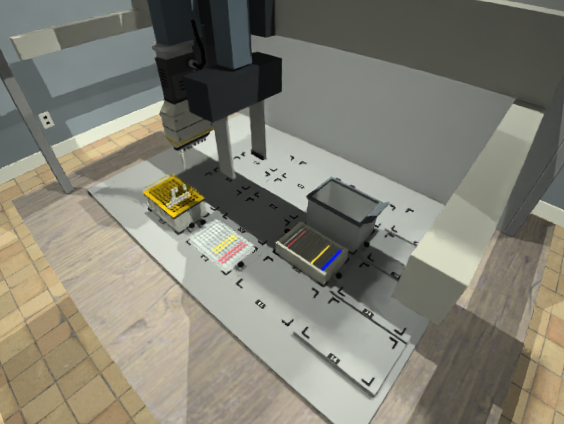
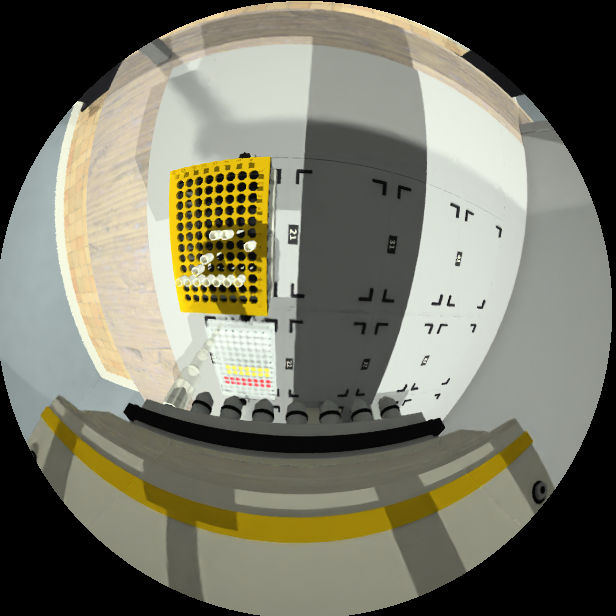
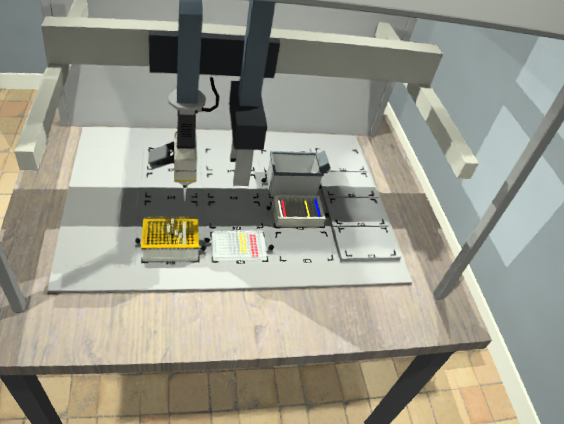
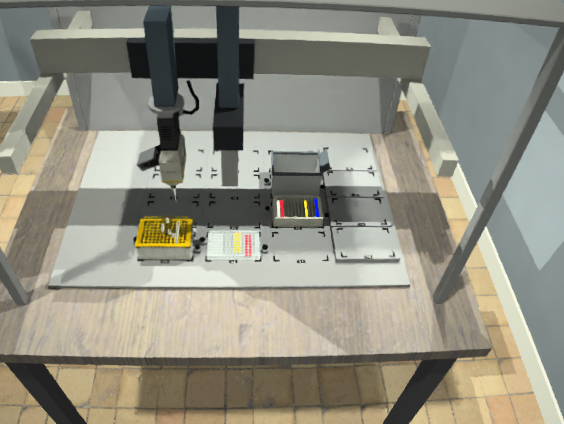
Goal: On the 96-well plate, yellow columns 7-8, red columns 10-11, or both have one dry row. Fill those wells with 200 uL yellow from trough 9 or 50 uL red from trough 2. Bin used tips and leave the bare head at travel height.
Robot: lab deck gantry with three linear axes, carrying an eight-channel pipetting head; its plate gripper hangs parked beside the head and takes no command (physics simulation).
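Note:
The pipetting head [image 1: 185, 125] [image 2: 304, 525] [image 3: 185, 165] [image 4: 172, 167] hangs above the deck with one clear tip [image 1: 183, 159] [image 2: 198, 360] [image 3: 185, 193] [image 4: 175, 194] on an end channel; the other nozzles are bare. The 96-well plate [image 1: 205, 237] [image 2: 241, 344] [image 3: 225, 245] [image 4: 220, 245] has yellow and red columns; the yellow ones look short by the front row. The reservoir [image 1: 302, 266] [image 3: 300, 222] [image 4: 298, 222] shows white, red, yellow and blue troughs. The parked gripper [image 1: 243, 166] [image 3: 238, 172] is open and empty. No liquid is visible in the tip.
The yellow tip rack [image 1: 175, 215] [image 2: 224, 310] [image 3: 170, 246] [image 4: 164, 245] stands left of the plate, with several loose-looking tips standing up. The grey bin [image 1: 325, 217] [image 3: 294, 184] [image 4: 295, 184] stands behind the reservoir. The gantry beam [image 3: 340, 55] [image 4: 330, 57] spans the back.

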